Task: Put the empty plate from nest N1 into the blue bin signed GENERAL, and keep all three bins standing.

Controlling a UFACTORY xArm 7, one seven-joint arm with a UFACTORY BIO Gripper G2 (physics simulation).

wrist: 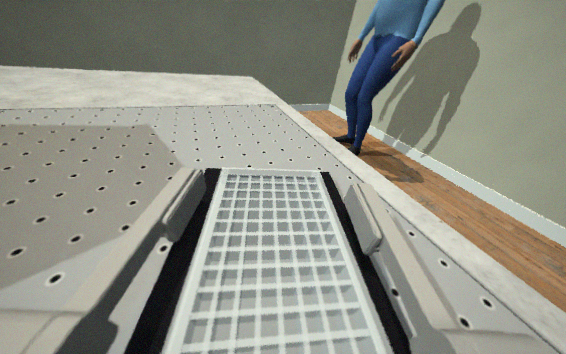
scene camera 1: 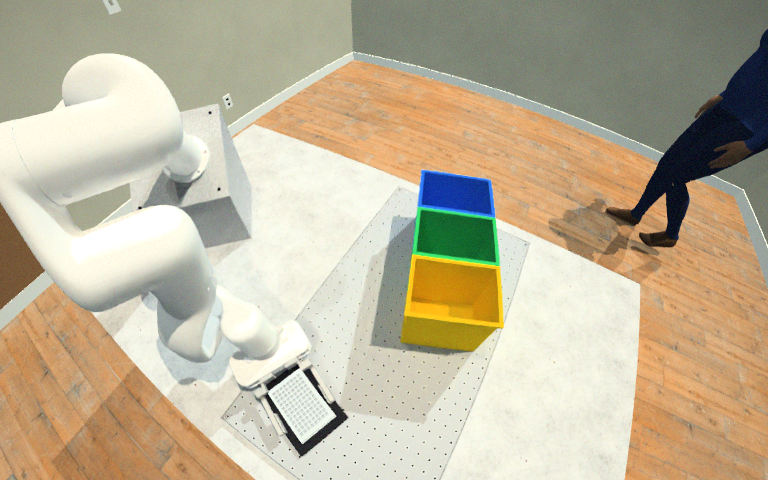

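Labels:
The wrist view shows a gridded plate; scene camera 1 shows the plate too. On the plate, [wrist: 272, 261] and [scene camera 1: 298, 398] are the same spot.

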